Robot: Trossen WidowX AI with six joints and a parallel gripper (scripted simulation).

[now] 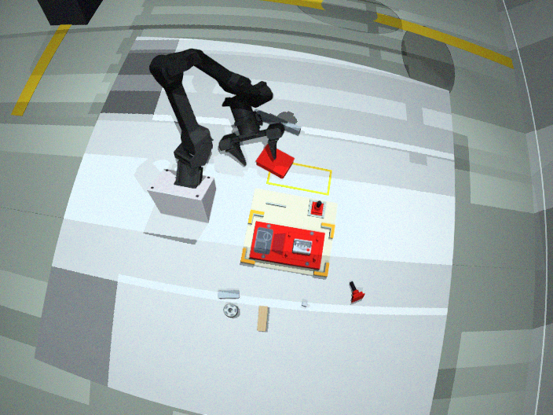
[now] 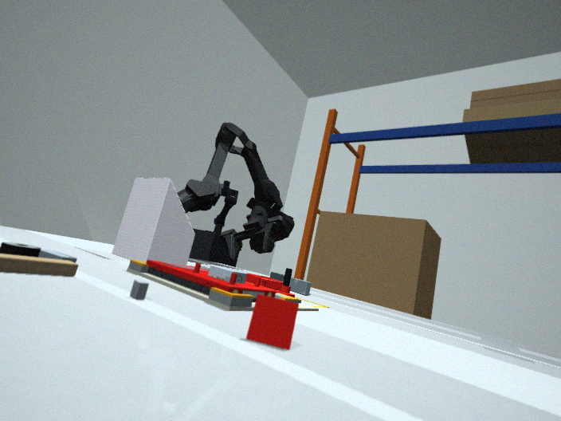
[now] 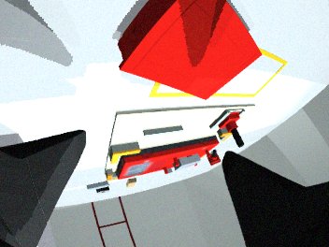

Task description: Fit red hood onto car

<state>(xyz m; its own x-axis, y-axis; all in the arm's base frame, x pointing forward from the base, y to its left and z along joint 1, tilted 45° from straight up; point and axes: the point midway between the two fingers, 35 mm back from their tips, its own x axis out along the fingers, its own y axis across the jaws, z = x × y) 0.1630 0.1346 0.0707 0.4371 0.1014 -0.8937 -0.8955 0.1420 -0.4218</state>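
The red hood is 50 mm below my gripper tip, 40 mm to the left of it and 40 mm ahead of it. Also, from my gripper tip: wooden block: 440 mm to the right, 90 mm ahead, 60 mm below; grey engine block: 210 mm to the right, 160 mm ahead, 40 mm below.
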